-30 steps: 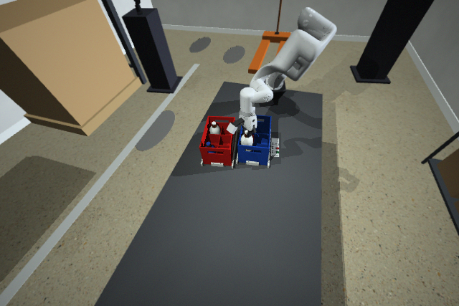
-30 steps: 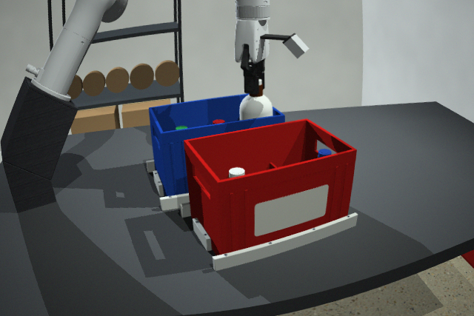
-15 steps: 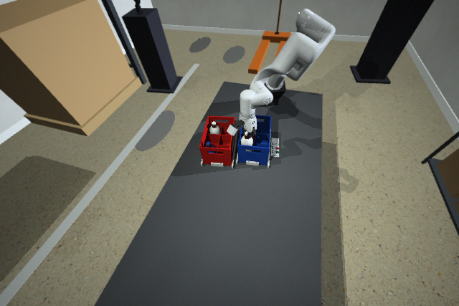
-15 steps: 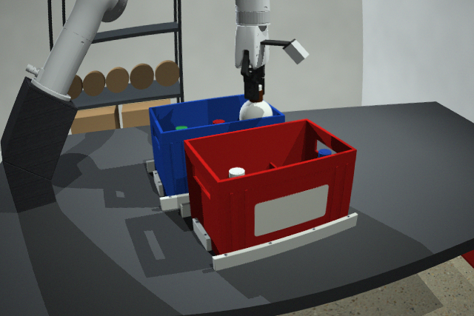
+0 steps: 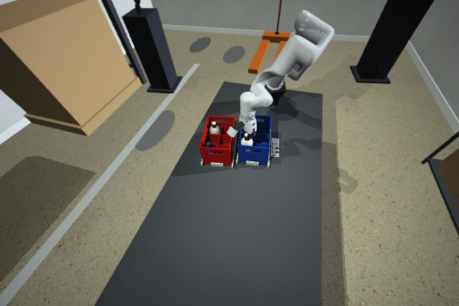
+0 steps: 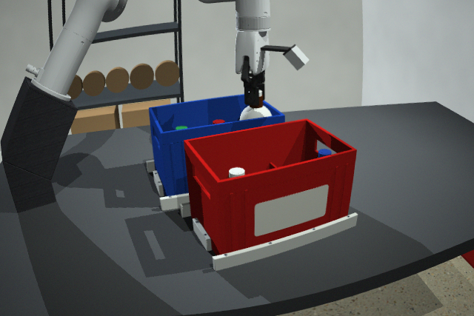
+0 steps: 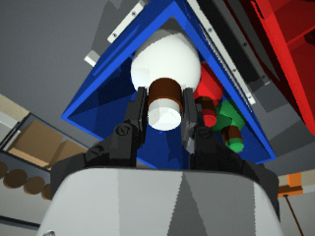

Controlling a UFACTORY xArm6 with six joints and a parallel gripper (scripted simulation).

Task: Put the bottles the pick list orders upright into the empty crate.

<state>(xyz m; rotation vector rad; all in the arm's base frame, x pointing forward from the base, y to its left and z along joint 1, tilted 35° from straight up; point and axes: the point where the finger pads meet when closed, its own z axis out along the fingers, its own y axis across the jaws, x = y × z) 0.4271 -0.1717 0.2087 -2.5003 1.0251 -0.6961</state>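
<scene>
The white-capped bottle lies 7 cm below my hand. Round my hand: red-capped bottle: 8 cm behind, 13 cm below; blue crate: 9 cm behind, 4 cm to the left, 13 cm below; green-capped bottle: 17 cm behind, 13 cm below.
</scene>
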